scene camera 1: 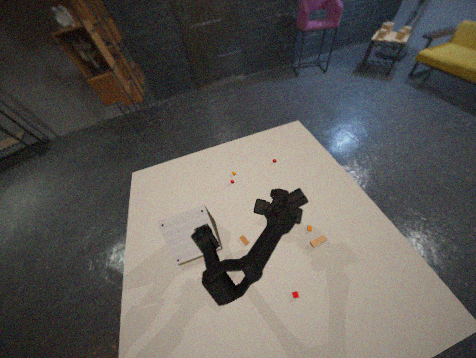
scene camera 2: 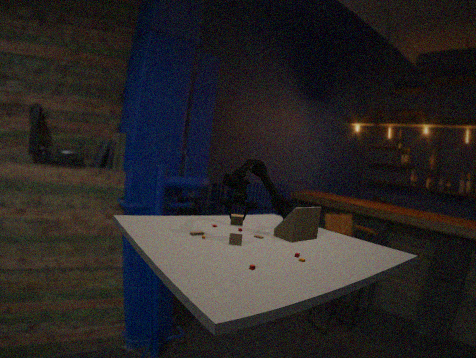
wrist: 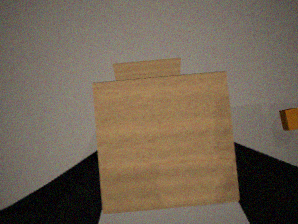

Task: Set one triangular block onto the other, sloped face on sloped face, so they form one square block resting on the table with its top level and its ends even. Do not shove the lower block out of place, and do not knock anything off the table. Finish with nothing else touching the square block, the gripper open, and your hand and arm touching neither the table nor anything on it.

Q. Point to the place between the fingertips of my gripper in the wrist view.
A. At 163, 149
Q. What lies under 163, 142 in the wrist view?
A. A tan triangular block.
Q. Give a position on a tan triangular block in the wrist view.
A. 162, 67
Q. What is my gripper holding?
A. A tan triangular block.
